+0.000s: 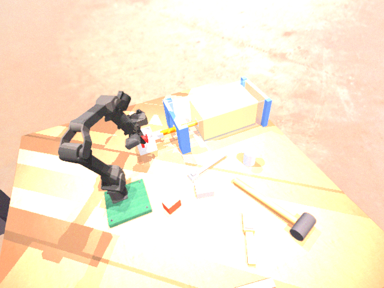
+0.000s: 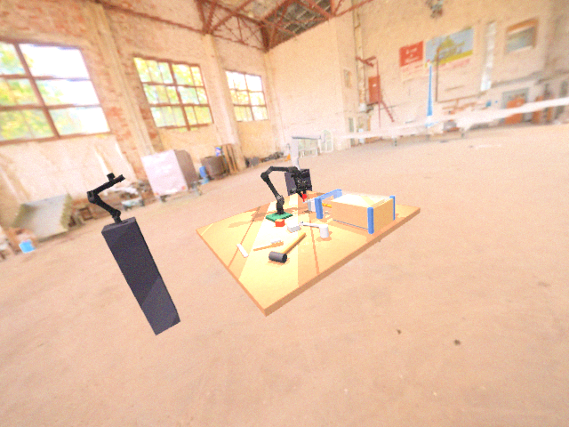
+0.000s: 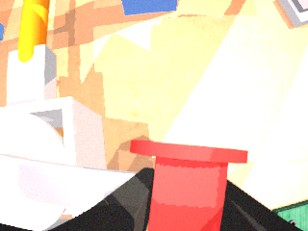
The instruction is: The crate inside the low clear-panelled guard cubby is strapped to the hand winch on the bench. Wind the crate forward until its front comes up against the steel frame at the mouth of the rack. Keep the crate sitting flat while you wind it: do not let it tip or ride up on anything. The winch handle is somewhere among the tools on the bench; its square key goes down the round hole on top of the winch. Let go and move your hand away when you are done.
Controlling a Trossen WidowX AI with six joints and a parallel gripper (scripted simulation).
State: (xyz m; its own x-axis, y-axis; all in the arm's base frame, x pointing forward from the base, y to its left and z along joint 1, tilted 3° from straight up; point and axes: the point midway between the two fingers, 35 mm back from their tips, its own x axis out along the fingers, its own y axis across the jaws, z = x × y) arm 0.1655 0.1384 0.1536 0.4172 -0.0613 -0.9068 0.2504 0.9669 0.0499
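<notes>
The white crank handle lies 1 cm behind my gripper tip, 4 cm to the left of it and 3 cm below it. Round my gripper tip: blue steel frame: 17 cm ahead, 10 cm to the left, 3 cm below; hand winch: 1 cm behind, 9 cm to the left, 10 cm below; red grip: 1 cm behind.
</notes>
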